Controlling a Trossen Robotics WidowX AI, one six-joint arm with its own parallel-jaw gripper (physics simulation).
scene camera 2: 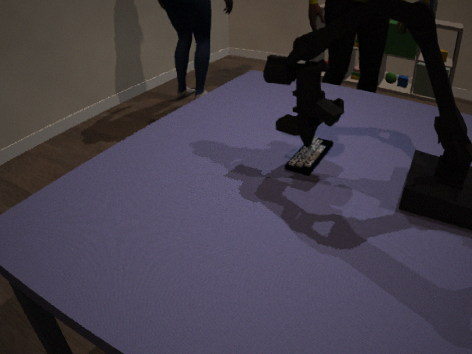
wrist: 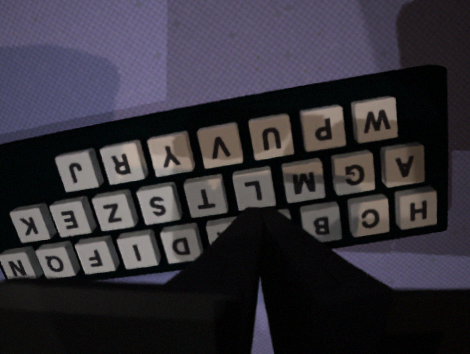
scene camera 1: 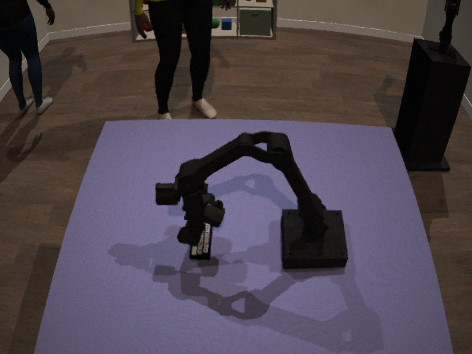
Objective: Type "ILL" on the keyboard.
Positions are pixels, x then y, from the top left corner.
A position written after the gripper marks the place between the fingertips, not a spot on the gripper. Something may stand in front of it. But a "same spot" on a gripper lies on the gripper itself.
Scene:
The gripper shows in scene camera 2, in the wrist view and in scene camera 1 (pixel 199 234). One and the same spot on the gripper: (wrist: pixel 310 292) is (scene camera 2: pixel 311 131).

